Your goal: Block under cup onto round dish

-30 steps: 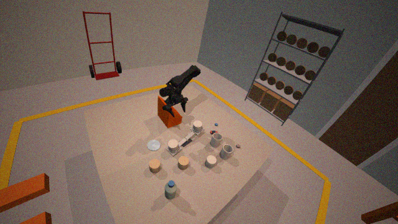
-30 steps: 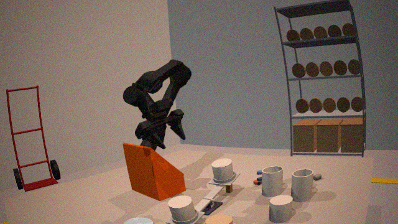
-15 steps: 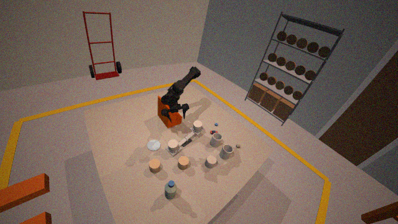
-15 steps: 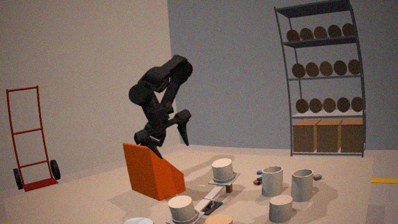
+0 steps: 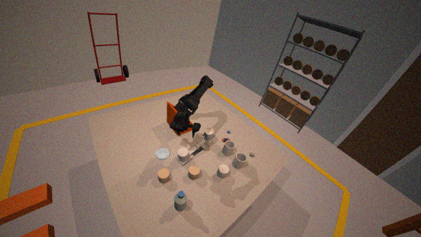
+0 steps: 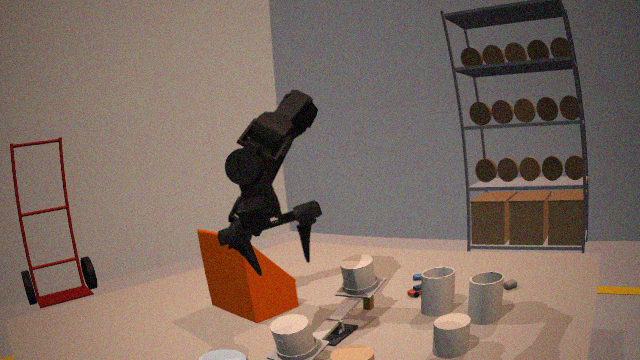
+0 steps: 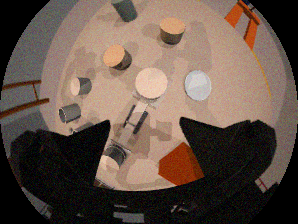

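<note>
Right now the small grey block is 30 mm ahead of my gripper tip, 30 mm to the right of it and 140 mm below it. Round my gripper tip: bottle (290 mm ahead, 230 mm to the right, 70 mm below); then round dish (80 mm behind, 130 mm to the right, 180 mm below); then balance (20 mm ahead, 100 mm to the left, 140 mm below).
</note>
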